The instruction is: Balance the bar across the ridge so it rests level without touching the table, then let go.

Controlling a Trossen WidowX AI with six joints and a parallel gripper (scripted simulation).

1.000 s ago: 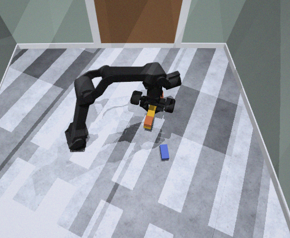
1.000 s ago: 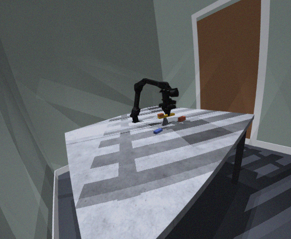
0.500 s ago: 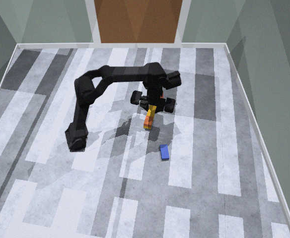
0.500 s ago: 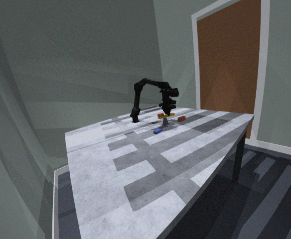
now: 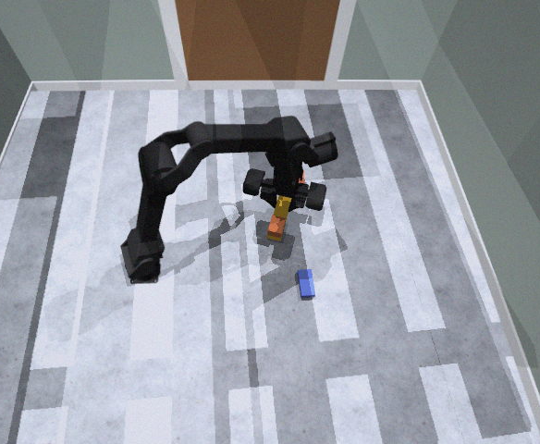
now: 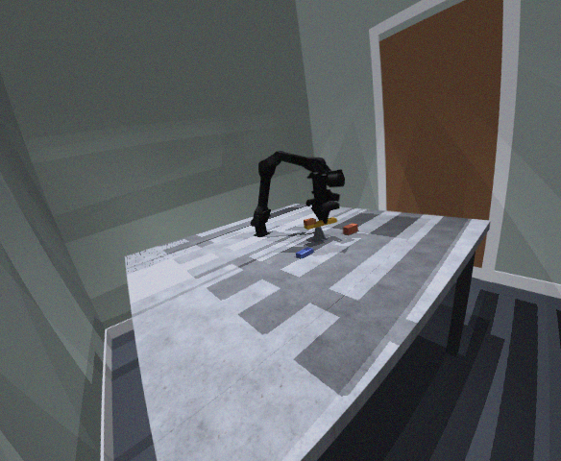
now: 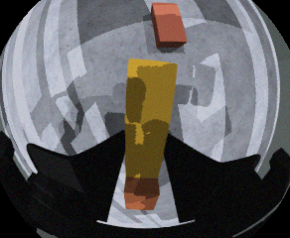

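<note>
The bar lies 4 cm to the right of my gripper tip, 1 cm behind it and 1 cm above it. From my gripper tip the other things lie so: red-brown block (12 cm to the left, 6 cm below, 6 cm ahead); then blue block (17 cm to the right, 6 cm below, 5 cm ahead).
</note>
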